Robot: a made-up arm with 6 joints.
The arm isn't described. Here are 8 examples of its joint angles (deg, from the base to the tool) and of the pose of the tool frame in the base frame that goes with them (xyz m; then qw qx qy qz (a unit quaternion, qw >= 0)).
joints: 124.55 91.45 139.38 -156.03 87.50 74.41
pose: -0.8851 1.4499 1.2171 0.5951 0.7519 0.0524 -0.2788
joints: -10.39 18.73 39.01 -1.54 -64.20 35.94
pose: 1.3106 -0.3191 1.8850 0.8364 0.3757 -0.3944 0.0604
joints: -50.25 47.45 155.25 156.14 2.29 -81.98
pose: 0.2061 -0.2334 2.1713 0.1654 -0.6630 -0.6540 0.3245
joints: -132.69 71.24 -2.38 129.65 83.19 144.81
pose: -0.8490 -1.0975 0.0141 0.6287 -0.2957 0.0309 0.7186
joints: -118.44 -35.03 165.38 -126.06 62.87 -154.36
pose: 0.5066 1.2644 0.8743 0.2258 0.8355 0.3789 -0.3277
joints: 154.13 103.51 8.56 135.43 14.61 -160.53
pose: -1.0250 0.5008 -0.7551 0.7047 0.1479 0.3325 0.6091
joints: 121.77 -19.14 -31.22 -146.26 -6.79 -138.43
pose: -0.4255 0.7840 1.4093 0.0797 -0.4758 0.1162 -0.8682
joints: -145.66 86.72 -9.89 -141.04 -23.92 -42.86
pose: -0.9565 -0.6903 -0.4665 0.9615 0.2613 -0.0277 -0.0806
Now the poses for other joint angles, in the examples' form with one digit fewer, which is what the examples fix.
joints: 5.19 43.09 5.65 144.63 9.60 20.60
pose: 1.760 0.203 0.755 0.463 -0.134 0.153 0.862
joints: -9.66 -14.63 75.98 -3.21 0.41 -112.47
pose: -0.344 0.014 2.543 0.399 -0.867 0.264 -0.141
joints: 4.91 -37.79 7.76 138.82 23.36 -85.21
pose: 0.170 0.048 2.170 0.455 0.187 -0.681 0.543
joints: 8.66 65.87 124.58 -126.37 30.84 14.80
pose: 1.490 0.141 1.904 0.417 -0.760 0.383 0.317
